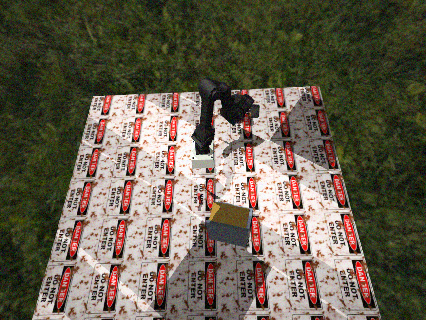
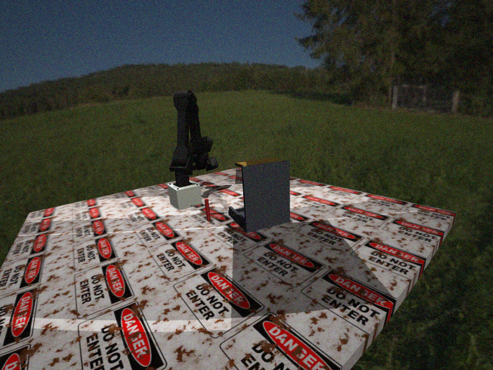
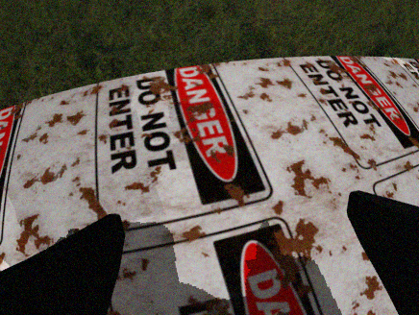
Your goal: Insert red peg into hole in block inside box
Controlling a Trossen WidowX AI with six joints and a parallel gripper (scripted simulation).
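Right now the red peg is 480 mm ahead of my gripper tip, 270 mm to the right of it and 20 mm below it. From my gripper tip the other things lie so: box wall: 680 mm ahead, 170 mm to the right, 40 mm above; then yellow roof: 640 mm ahead, 160 mm to the right, 140 mm above.
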